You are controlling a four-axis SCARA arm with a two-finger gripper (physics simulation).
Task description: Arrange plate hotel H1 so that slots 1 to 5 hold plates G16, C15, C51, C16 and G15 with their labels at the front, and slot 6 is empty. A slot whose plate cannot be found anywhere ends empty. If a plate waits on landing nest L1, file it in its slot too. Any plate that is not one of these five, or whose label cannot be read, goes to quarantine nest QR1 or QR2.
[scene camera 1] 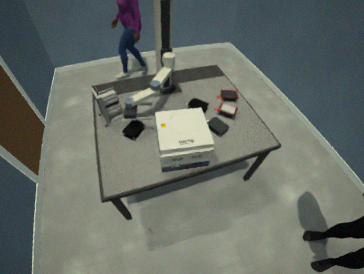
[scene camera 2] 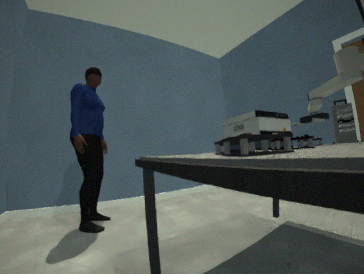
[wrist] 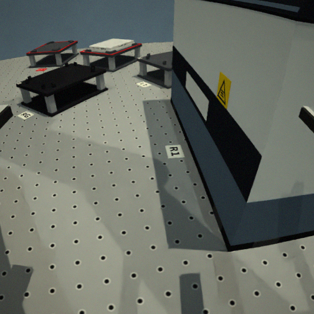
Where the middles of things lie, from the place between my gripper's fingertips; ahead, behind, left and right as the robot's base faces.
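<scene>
My hand: 70 mm above the large white instrument (scene camera 2: 255, 125), 290 mm short of it, 150 mm to the right of it.
</scene>
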